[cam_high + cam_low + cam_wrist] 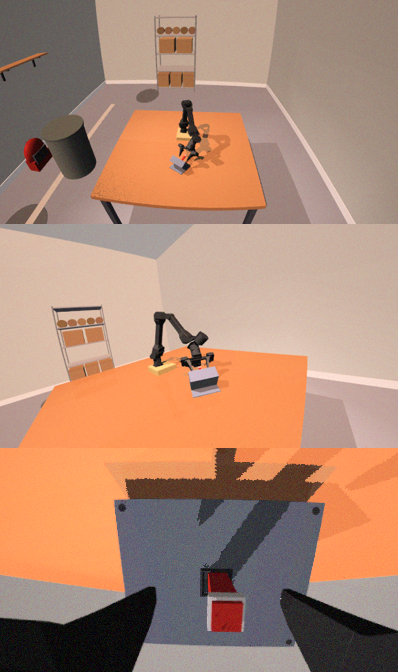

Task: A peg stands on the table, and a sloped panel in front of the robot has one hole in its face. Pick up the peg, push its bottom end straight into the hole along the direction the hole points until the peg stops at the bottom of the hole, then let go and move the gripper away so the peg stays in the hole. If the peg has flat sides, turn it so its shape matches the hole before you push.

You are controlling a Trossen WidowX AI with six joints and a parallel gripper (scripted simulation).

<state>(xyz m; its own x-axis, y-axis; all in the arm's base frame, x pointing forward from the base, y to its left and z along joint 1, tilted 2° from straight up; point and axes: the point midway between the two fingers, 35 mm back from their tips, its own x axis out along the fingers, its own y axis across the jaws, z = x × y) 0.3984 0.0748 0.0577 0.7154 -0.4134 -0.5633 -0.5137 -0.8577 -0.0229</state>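
Right now the peg is 1 cm behind my gripper tip and 1 cm to the left of it. Round my gripper tip: panel (3 cm ahead, 2 cm to the right, 2 cm below).
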